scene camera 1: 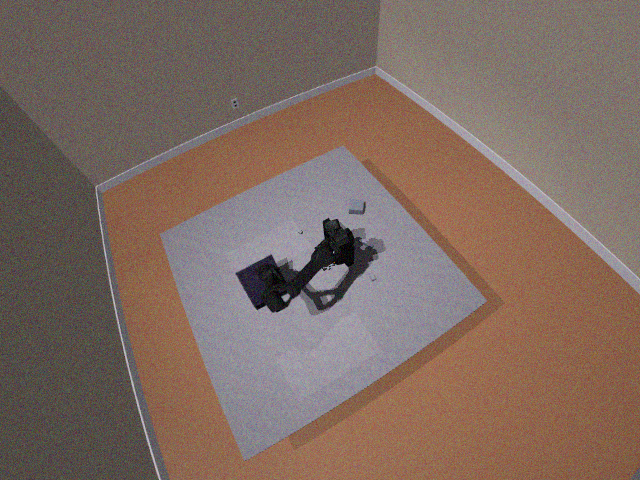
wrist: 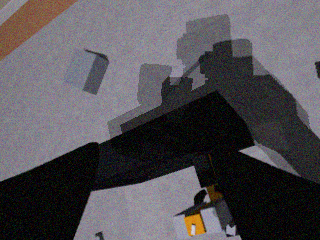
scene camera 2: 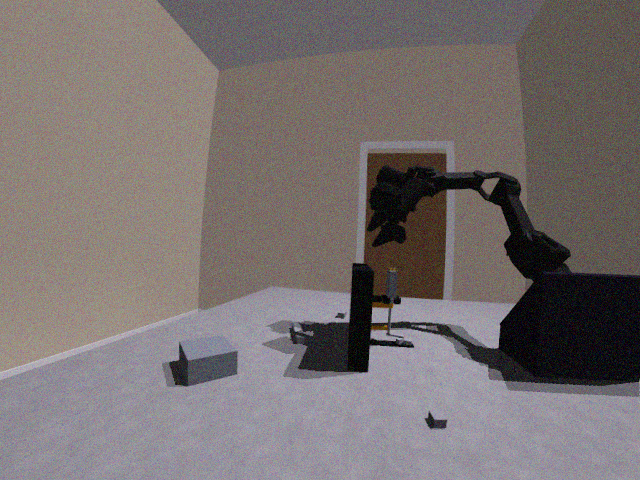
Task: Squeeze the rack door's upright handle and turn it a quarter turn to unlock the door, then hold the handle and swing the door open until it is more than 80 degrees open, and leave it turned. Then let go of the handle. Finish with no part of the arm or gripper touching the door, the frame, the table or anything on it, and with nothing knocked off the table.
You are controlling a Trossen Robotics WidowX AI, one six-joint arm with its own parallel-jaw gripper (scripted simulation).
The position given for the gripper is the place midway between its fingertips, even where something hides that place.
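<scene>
Holding nothing, the gripper (scene camera 2: 370,238) stands open, and the wrist view also shows the gripper (wrist: 156,151).
</scene>
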